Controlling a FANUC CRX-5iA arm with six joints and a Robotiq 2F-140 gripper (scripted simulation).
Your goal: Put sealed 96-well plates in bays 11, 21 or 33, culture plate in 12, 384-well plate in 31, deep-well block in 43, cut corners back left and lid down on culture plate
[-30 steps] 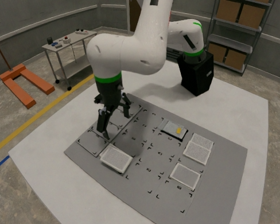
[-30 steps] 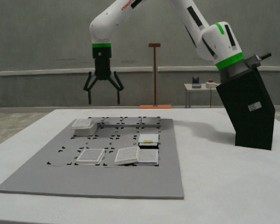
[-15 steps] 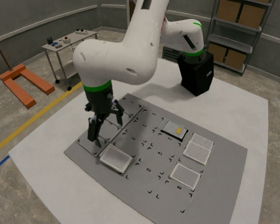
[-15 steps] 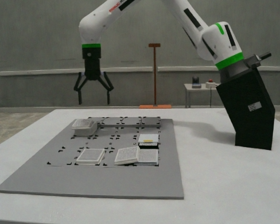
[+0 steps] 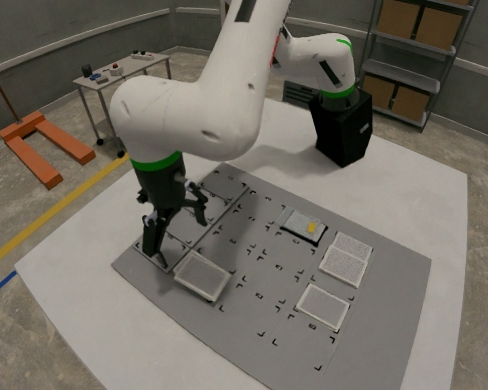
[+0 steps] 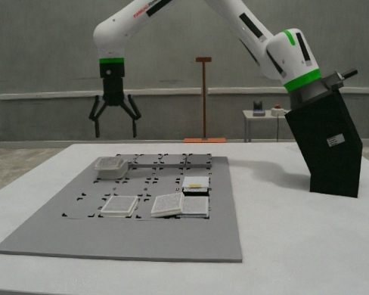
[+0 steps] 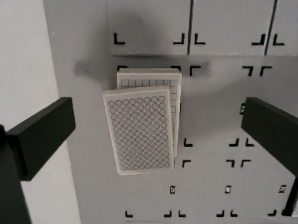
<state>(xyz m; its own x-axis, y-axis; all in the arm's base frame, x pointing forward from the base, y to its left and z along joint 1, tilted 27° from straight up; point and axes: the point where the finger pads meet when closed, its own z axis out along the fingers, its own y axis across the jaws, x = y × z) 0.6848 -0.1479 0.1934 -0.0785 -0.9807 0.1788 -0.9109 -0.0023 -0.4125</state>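
Now: the lid 30 cm behind my hand, 21 cm to the left of it and 13 cm below it. Round my hand: plate (40 cm to the left, 28 cm behind, 14 cm below); then tall white block (12 cm below, 4 cm to the left, 1 cm ahead); then bay label (38 cm to the left, 14 cm below, 11 cm behind).
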